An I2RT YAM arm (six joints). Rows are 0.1 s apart.
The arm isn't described. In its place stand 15 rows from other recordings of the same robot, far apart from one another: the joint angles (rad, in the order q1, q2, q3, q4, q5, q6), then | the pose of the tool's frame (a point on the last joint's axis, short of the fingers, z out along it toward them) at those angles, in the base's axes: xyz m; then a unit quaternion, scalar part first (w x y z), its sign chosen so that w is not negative.
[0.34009, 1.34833, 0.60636, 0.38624, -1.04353, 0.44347] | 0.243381 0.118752 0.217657 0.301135 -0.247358 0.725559 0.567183
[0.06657, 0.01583, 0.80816, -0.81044, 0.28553, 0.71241] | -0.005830 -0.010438 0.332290 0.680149 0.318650 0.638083 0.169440
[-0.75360, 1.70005, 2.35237, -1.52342, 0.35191, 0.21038] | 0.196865 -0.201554 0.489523 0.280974 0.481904 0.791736 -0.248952
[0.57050, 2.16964, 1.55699, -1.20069, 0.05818, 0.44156] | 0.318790 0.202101 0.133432 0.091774 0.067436 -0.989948 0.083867
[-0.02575, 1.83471, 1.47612, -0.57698, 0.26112, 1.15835] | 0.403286 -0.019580 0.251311 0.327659 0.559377 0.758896 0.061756
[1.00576, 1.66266, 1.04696, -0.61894, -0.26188, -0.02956] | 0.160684 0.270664 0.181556 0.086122 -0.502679 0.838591 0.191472
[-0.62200, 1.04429, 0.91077, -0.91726, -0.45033, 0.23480] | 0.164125 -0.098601 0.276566 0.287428 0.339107 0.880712 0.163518
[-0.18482, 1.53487, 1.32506, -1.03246, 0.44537, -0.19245] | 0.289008 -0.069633 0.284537 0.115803 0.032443 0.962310 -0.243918
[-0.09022, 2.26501, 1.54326, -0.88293, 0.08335, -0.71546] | 0.406816 -0.039779 0.090155 0.031902 0.307913 -0.950351 0.031687
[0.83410, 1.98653, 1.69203, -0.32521, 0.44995, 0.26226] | 0.323755 0.333887 0.279719 0.484249 -0.146442 0.860262 0.063305
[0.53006, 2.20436, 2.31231, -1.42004, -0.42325, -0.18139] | 0.372779 0.235396 0.309396 0.088074 -0.363054 0.899389 0.227012
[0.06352, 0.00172, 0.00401, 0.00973, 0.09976, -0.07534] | 0.110278 0.003462 0.175832 0.710239 -0.013317 0.702739 -0.039242
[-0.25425, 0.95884, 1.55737, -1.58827, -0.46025, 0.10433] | 0.095991 -0.008608 0.428686 0.294490 0.102060 0.929535 0.197039
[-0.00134, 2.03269, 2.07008, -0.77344, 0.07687, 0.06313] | 0.461380 -0.003352 0.345442 0.405953 0.045009 0.912505 -0.022598
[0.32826, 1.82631, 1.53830, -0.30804, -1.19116, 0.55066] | 0.378235 0.163751 0.307920 0.139955 -0.179924 0.756073 0.613510
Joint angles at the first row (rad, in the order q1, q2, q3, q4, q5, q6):
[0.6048 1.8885 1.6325 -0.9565 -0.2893 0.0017]
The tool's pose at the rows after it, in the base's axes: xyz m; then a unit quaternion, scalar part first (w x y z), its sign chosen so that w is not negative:
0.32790 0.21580 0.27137 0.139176 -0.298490 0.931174 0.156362
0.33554 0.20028 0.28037 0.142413 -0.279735 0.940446 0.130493
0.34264 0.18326 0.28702 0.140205 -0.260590 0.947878 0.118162
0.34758 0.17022 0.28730 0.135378 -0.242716 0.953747 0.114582
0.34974 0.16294 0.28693 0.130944 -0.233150 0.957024 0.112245
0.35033 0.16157 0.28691 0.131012 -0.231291 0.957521 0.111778
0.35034 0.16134 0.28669 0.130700 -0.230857 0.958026 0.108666
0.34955 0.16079 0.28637 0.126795 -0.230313 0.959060 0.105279
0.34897 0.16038 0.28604 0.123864 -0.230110 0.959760 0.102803
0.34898 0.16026 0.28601 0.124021 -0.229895 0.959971 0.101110
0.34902 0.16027 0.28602 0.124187 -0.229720 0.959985 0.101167
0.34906 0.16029 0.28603 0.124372 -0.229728 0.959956 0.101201
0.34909 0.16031 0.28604 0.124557 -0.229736 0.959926 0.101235
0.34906 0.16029 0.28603 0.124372 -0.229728 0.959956 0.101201
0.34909 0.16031 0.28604 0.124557 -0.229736 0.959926 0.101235
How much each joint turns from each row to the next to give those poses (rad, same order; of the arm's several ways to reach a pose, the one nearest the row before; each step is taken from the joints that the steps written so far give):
[-0.0435 0.0000 0.0511 -0.0531 0.0587 -0.0191]
[-0.0400 0.0000 0.0390 -0.0518 0.0446 -0.0072]
[-0.0458 0.0000 0.0289 -0.0443 0.0145 -0.0080]
[-0.0358 0.0000 0.0031 -0.0171 -0.0004 0.0011]
[-0.0195 0.0000 0.0000 -0.0115 0.0000 0.0000]
[-0.0038 0.0000 0.0000 -0.0004 0.0004 0.0000]
[0.0000 0.0004 0.0000 -0.0015 0.0061 0.0000]
[0.0000 0.0000 0.0000 -0.0092 0.0054 0.0000]
[0.0000 0.0000 -0.0004 -0.0065 0.0038 -0.0004]
[0.0000 0.0000 0.0000 -0.0003 0.0034 0.0001]
[0.0000 0.0000 0.0000 0.0003 0.0000 0.0003]
[0.0000 0.0000 0.0000 0.0004 0.0000 0.0000]
[0.0000 0.0000 0.0000 0.0004 0.0000 0.0000]
[0.0000 0.0000 0.0000 -0.0004 0.0000 0.0000]
[0.0000 0.0000 0.0000 0.0004 0.0000 0.0000]

